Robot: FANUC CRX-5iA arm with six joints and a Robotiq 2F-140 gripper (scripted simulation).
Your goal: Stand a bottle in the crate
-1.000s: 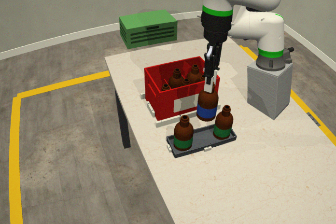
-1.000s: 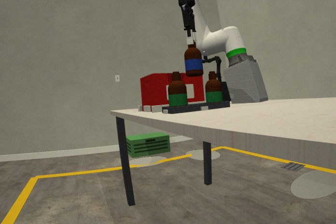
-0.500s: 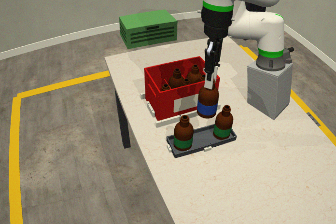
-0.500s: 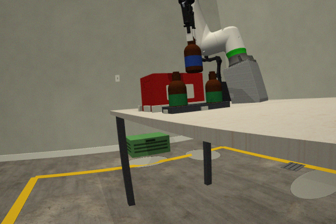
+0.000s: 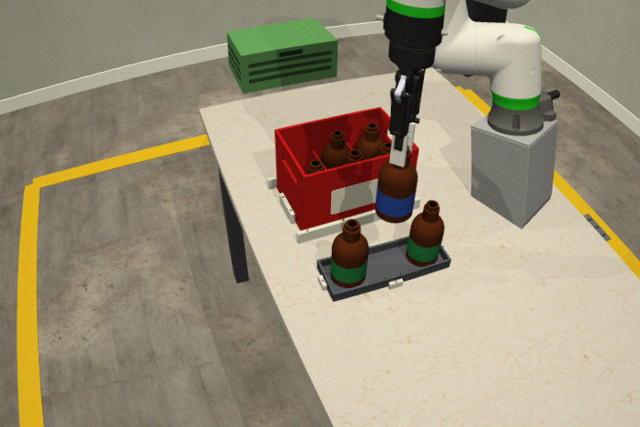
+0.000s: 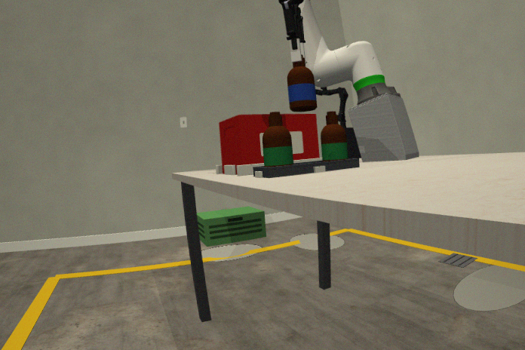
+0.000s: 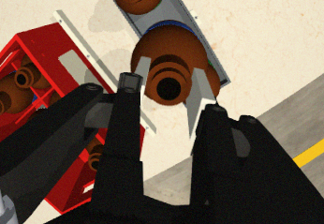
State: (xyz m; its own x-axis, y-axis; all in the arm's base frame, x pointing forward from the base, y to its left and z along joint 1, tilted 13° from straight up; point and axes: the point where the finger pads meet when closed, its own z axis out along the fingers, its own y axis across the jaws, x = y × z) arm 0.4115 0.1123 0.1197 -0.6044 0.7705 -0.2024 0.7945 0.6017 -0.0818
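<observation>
My hand is 9 cm above the glass bottle. From my hand the other things lie so: grey tray (32 cm below); then red crate (25 cm below, 24 cm to the right, 3 cm behind).
</observation>
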